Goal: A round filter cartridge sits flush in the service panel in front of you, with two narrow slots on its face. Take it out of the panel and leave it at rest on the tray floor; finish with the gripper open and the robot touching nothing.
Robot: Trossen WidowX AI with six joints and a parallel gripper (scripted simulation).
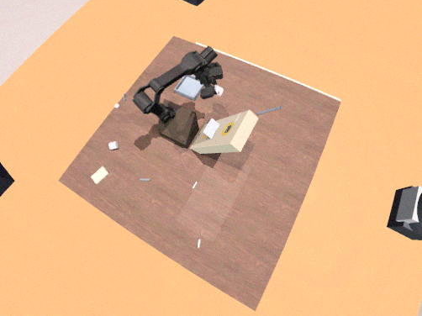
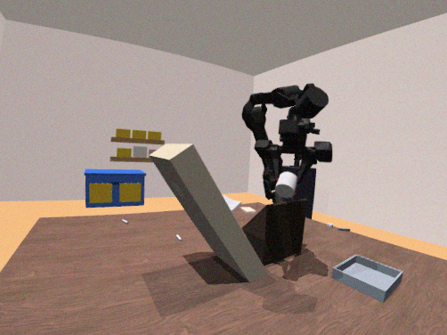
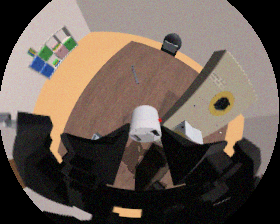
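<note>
Now: the grey tray 280 mm behind my gripper tip, 80 mm to the left of it and 280 mm below it. Also, from my gripper tip: cream block 330 mm behind, 710 mm to the right, 280 mm below; round filter cartridge right at my gripper tip.
</note>
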